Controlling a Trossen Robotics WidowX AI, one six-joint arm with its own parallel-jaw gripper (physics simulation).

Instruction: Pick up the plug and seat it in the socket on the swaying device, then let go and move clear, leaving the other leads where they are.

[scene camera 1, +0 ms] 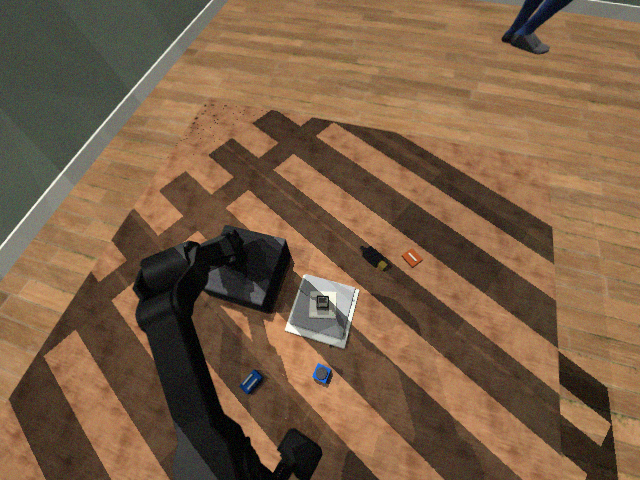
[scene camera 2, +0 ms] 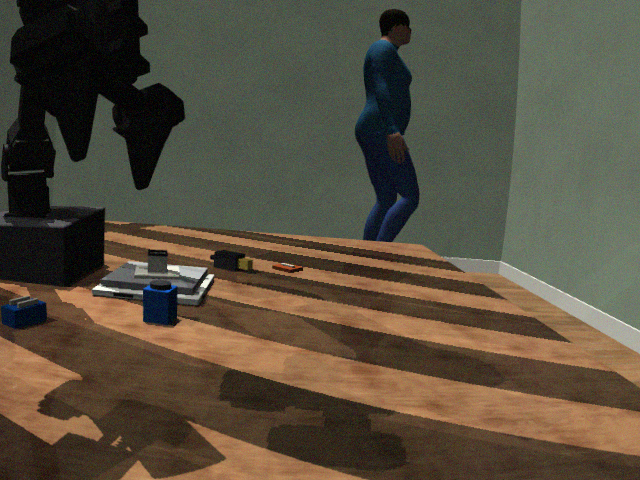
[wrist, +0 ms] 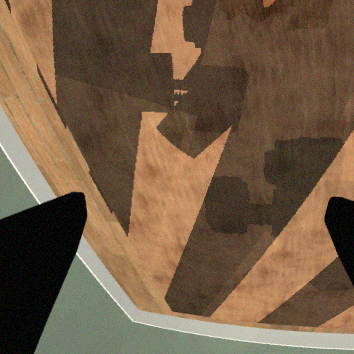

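Observation:
The plug (scene camera 1: 374, 257) (scene camera 2: 229, 260), black with a yellow end, lies on its side on the wooden surface. The device (scene camera 1: 330, 328) (scene camera 2: 187, 283) is a grey slab over a white base, left of the plug and nearer scene camera 2. Its square socket (scene camera 1: 322, 302) (scene camera 2: 157, 262) stands upright on a small pale plate at its middle. My gripper (scene camera 2: 109, 173) (wrist: 209, 207) is open and empty, high above the surface. In scene camera 1 its fingers are not clearly visible. Neither plug nor device shows in the wrist view.
A blue slotted block (scene camera 1: 251, 381) (scene camera 2: 23, 314), a blue block with a round top (scene camera 1: 322, 373) (scene camera 2: 160, 305) and a flat orange piece (scene camera 1: 412, 257) (scene camera 2: 287, 267) lie around the device. The arm's black base box (scene camera 1: 242, 291) (scene camera 2: 36, 253) stands beside it. A person (scene camera 1: 527, 42) (scene camera 2: 387, 87) stands beyond.

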